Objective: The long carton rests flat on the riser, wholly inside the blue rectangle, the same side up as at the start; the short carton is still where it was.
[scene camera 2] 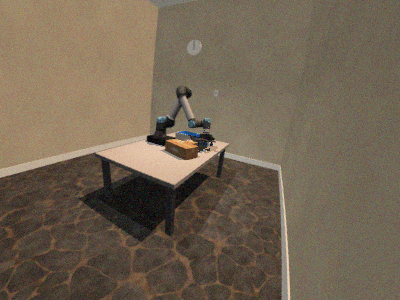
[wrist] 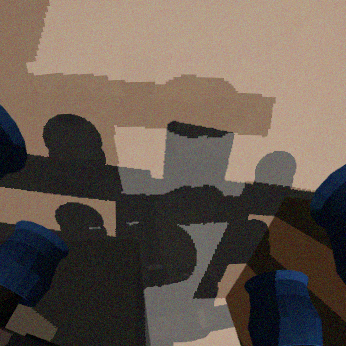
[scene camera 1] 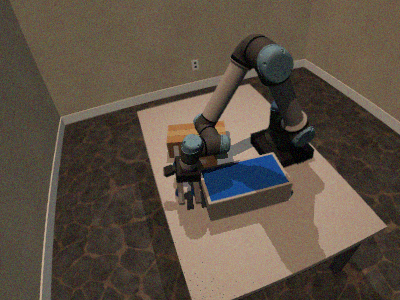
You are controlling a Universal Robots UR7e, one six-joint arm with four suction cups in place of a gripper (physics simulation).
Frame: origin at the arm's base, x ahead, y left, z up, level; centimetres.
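Seen in the pictures: hand, tool point: (scene camera 2: 205, 145) (wrist: 157, 229); arm's base, link origin: (scene camera 2: 160, 137) (scene camera 1: 278, 138).
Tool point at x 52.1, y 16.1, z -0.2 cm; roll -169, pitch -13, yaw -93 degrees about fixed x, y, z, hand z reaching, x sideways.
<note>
Offsets run from my tool point to a thing's middle. Level surfaces: height alone.
The long orange-brown carton @(dx -10.1, dy -28.0, dz -0.5 cm) (scene camera 1: 176, 135) (scene camera 2: 181, 148) lies on the table behind the riser, partly hidden by the arm in scene camera 1. The short carton @(dx -10.3, dy -15.0, dz -0.5 cm) (scene camera 1: 209, 159) is in front of it, mostly hidden by the arm. The riser @(dx -24.7, dy +10.2, dz +0.3 cm) (scene camera 1: 250, 201) carries a blue rectangle @(dx -24.7, dy +10.2, dz +6.2 cm) (scene camera 1: 245, 177) (scene camera 2: 186, 133) on top; no carton rests on it. My gripper (scene camera 1: 189, 194) (scene camera 2: 204, 144) (wrist: 165, 232) is open and holds nothing; its blue cups hang low beside the riser's left end. A brown carton (wrist: 312, 237) shows at the wrist view's lower right; which one is unclear.
The table @(dz -5.7 cm) (scene camera 1: 225, 255) (scene camera 2: 145, 162) bears the cartons, the riser and the arm's dark base (scene camera 1: 295, 152). The arm bends over the cartons. The riser's left end is very near the gripper. Dark shadows cover much of the wrist view.
</note>
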